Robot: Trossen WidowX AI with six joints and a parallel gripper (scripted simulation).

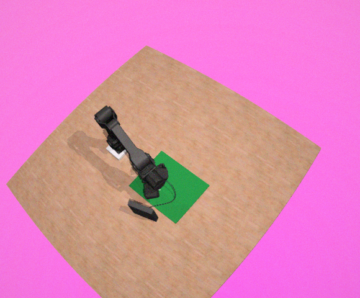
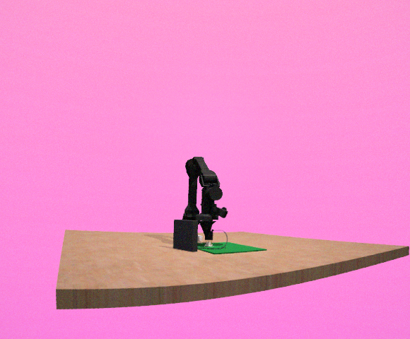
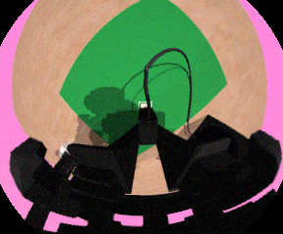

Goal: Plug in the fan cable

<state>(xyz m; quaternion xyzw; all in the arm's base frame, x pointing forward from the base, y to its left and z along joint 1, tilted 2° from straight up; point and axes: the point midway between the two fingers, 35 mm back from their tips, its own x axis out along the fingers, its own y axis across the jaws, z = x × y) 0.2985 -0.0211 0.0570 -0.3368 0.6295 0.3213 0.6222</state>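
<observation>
Right now the dark fan plug is 1 cm to the left of my gripper tip and 1 cm above it. The rest, counted from my gripper tip: green board (3 cm ahead, 6 cm to the left, 6 cm below); then black fan (6 cm ahead, 11 cm to the right, 2 cm above).
</observation>
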